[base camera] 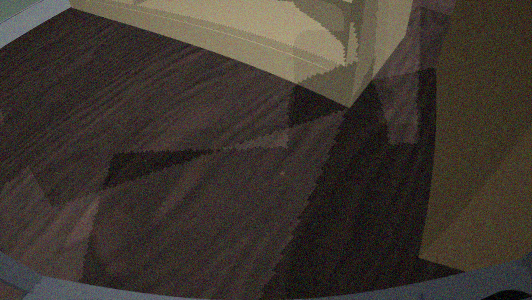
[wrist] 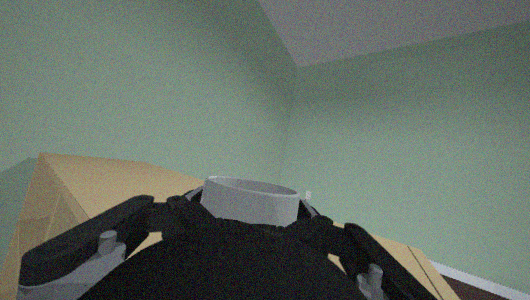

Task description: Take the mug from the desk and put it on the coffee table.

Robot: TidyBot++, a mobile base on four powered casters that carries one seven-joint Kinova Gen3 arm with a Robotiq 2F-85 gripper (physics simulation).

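Places are measured from the arm's base along level axes (x ahead, y left, z up), in metres.
Pixels of known places: gripper, fingertip midpoint: point(wrist: 252, 202).
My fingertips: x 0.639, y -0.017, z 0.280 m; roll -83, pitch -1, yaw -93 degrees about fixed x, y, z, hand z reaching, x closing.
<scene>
Behind a point stands the place of what it marks.
The grey mug point(wrist: 248, 205) @(x 0.582, y -0.012, z 0.292 m) stands upright between my gripper's fingers in the wrist view, its open rim tilted a little toward the camera. My gripper point(wrist: 252, 202) @(x 0.639, y -0.017, z 0.280 m) is open, with the black fingers spread on either side of the mug. The mug's lower part is hidden behind the gripper's black body, so I cannot tell what it rests on. A tan table top point(wrist: 110, 182) @(x 0.906, y 0.310, z 0.214 m) lies below and around the gripper. Neither the mug nor the gripper shows in the base camera view.
A beige piece of furniture point(base camera: 256, 37) @(x 0.593, y 0.027, z -0.325 m) stands ahead on the dark wood floor point(base camera: 165, 185) @(x 0.335, y 0.156, z -0.396 m). A tan block point(base camera: 487, 165) @(x 0.224, y -0.180, z -0.227 m) stands close on the right. Green walls point(wrist: 159, 97) @(x 1.546, y 0.633, z 0.628 m) meet in a corner point(wrist: 288, 123) @(x 3.007, y -0.520, z 1.048 m) beyond the table. The base's grey rim point(base camera: 454, 284) shows at the bottom.
</scene>
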